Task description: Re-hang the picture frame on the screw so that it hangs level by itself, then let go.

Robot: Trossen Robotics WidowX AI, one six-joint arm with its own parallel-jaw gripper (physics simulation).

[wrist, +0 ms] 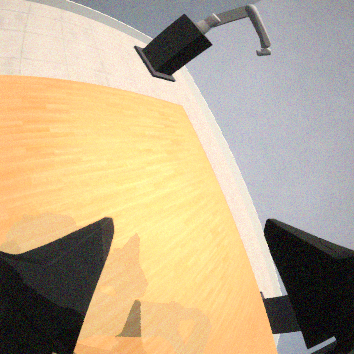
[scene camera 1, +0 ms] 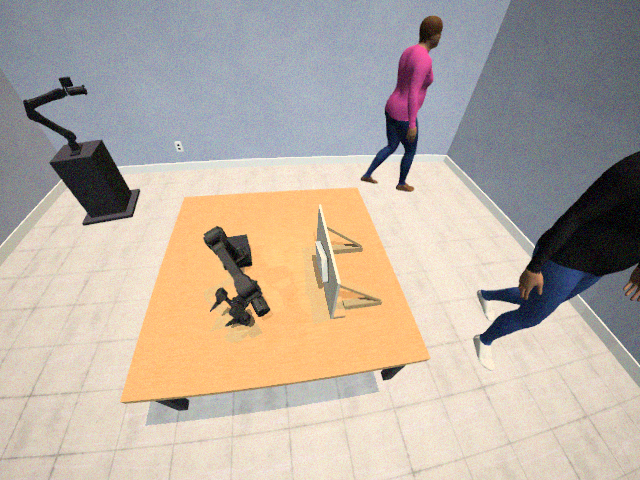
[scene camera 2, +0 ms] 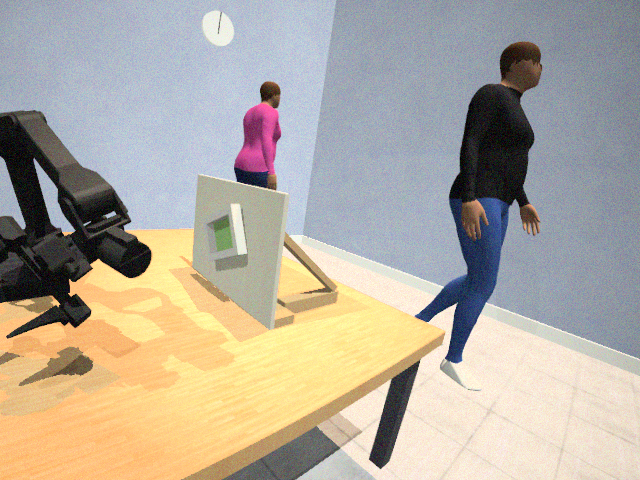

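Seen in the pictures: gripper, fingertip midpoint: [wrist: 191, 227] [scene camera 1: 217, 318]; arm's base, link origin: [scene camera 1: 239, 253].
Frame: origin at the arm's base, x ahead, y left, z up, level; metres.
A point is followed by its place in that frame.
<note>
The picture frame [scene camera 1: 321, 262] {x 0.360, y -0.299, z 0.167 m} [scene camera 2: 239, 230] {x 0.372, y -0.320, z 0.127 m}, pale with a green picture, is on the front face of the upright grey board [scene camera 1: 331, 295] {x 0.374, y -0.416, z 0.065 m} [scene camera 2: 261, 258] {x 0.376, y -0.404, z 0.079 m}, above the table. In scene camera 2 its top and bottom edges slope against the board's edges, so it looks tilted, with the side nearer that camera higher. The screw is hidden. My gripper [scene camera 1: 219, 317] {x -0.119, y -0.388, z 0.062 m} [wrist: 191, 227] {x -0.119, y -0.388, z 0.062 m} is open and empty, low over the table on the arm's side, well apart from the frame and pointing away from the board. Part of it is cut off in scene camera 2.
Two wooden braces [scene camera 1: 361, 302] {x 0.533, y -0.441, z -0.040 m} [scene camera 2: 309, 299] {x 0.527, y -0.449, z -0.046 m} support the board from behind on the wooden table [scene camera 1: 279, 361] {x 0.090, y -0.583, z -0.078 m} [scene camera 2: 330, 361] {x 0.376, y -0.634, z -0.078 m} [wrist: 150, 150] {x -0.306, y -0.466, z -0.078 m}. A black pedestal with another arm [scene camera 1: 98, 180] [wrist: 177, 46] stands beyond the table. Two people [scene camera 1: 410, 82] [scene camera 1: 584, 232] [scene camera 2: 258, 139] [scene camera 2: 491, 149] are beyond the board side.
</note>
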